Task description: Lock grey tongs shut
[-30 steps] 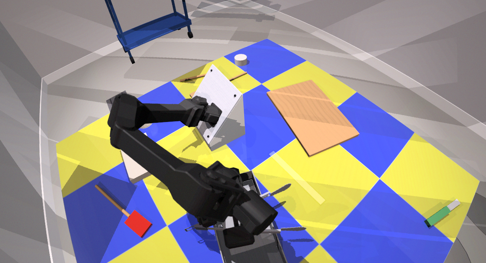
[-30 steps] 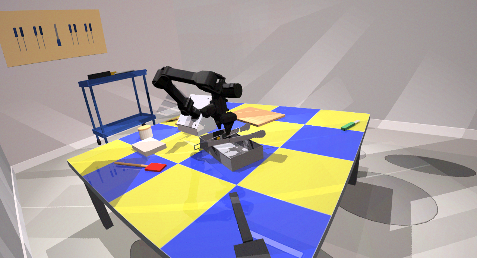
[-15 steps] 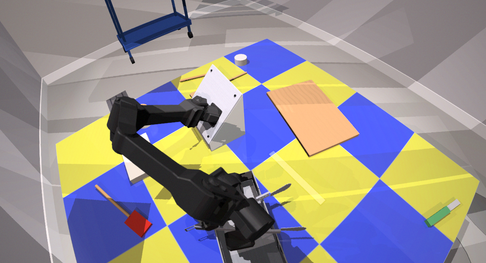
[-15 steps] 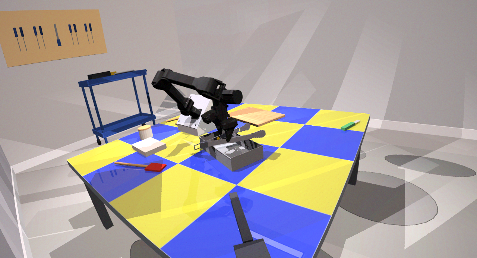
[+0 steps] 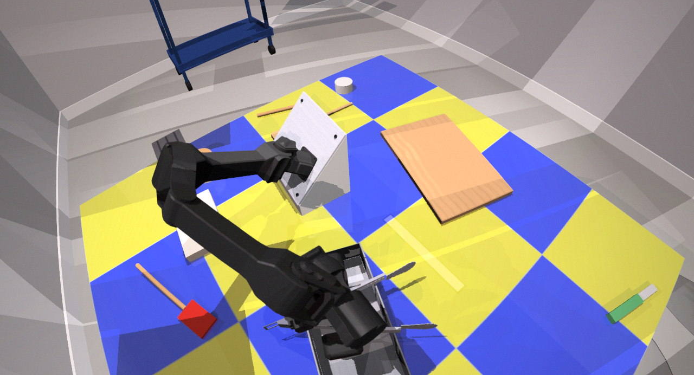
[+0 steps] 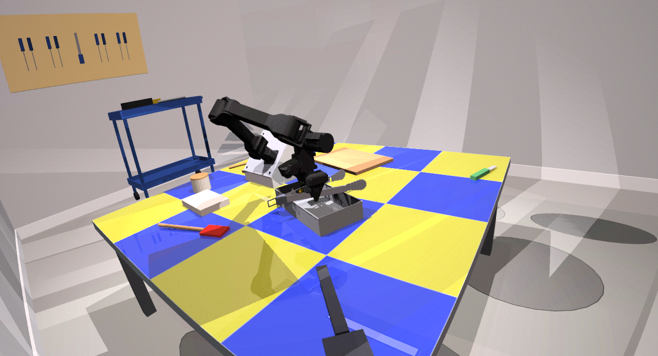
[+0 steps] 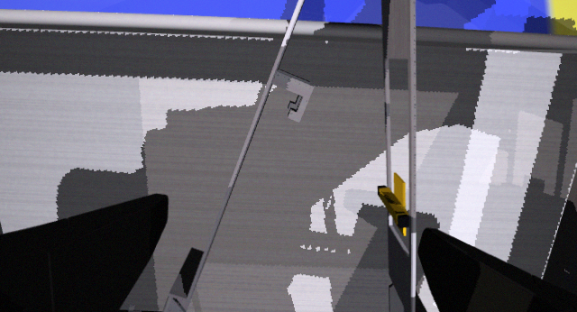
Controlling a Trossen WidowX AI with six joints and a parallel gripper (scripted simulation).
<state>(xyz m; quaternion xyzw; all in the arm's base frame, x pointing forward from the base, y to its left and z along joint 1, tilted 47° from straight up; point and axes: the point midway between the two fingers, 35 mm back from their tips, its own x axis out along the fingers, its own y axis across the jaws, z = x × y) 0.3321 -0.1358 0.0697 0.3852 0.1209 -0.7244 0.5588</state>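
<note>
Right now my gripper tip is 20 mm above the grey roasting tin, 10 mm to the right of it and 10 mm short of it. From my gripper tip the other things lie so: red spatula 290 mm to the right, 250 mm behind, 50 mm below; then yellow lock piece 30 mm behind, 20 mm above, 10 mm to the right; then tong arm 50 mm ahead, 20 mm to the left, 20 mm above.
</note>
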